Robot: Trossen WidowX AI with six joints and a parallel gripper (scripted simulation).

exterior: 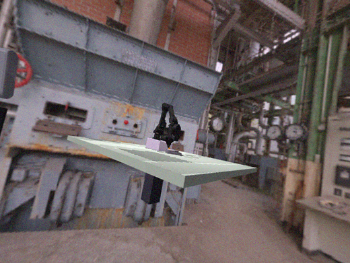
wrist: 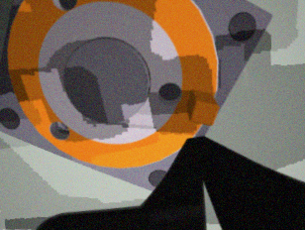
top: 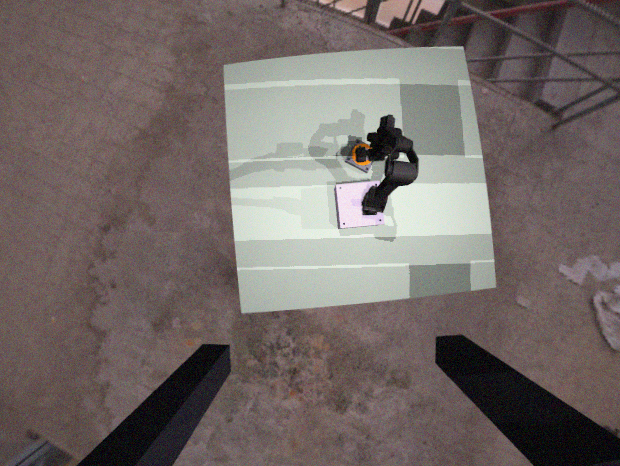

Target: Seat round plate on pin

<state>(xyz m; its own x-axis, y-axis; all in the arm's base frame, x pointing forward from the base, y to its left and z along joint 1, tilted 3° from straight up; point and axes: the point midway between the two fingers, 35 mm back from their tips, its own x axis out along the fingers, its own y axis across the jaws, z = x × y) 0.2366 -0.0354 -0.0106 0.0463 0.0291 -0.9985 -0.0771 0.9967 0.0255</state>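
The base is 30 mm ahead of my gripper tip, 40 mm to the left of it and 20 mm below it.
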